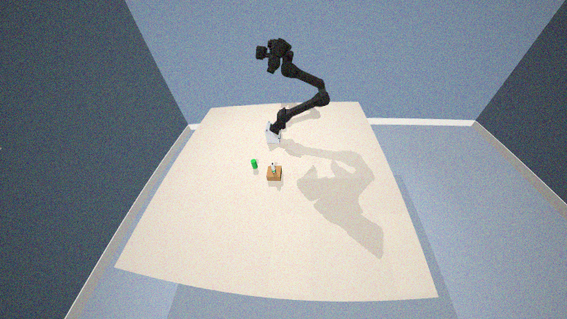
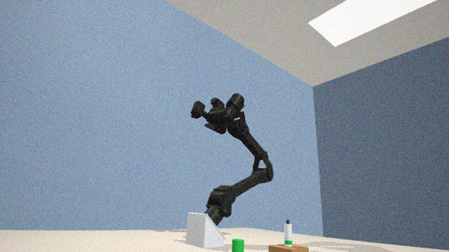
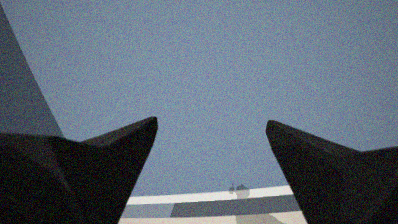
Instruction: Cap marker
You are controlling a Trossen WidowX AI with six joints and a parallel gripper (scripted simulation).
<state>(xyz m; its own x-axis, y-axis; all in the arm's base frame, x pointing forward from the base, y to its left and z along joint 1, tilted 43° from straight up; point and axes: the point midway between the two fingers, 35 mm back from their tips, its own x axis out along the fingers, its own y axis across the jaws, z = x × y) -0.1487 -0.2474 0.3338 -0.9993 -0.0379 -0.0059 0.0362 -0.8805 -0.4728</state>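
The green cap lies 460 mm below my gripper tip, 410 mm ahead of it and 150 mm to the right of it. From my gripper tip the other things lie so: brown holder block: 470 mm below, 470 mm ahead, 30 mm to the right.
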